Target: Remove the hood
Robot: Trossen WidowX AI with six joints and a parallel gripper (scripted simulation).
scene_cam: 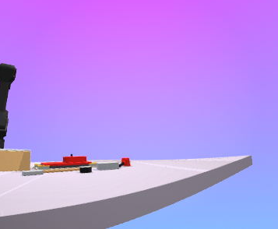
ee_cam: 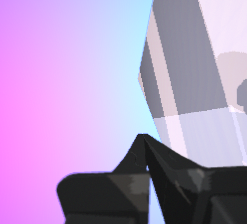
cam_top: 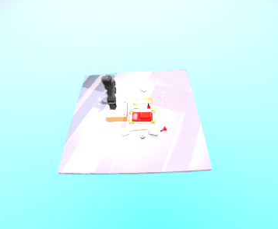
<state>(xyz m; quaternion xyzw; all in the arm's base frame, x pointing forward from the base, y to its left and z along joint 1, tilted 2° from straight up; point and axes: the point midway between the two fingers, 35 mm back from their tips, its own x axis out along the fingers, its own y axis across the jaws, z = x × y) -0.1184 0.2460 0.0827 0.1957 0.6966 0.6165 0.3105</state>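
My gripper tip is now 480 mm short of the red hood, 330 mm to the left of it and 110 mm above it. Round my gripper tip: black wheel (560 mm to the right, 460 mm ahead, 140 mm below).
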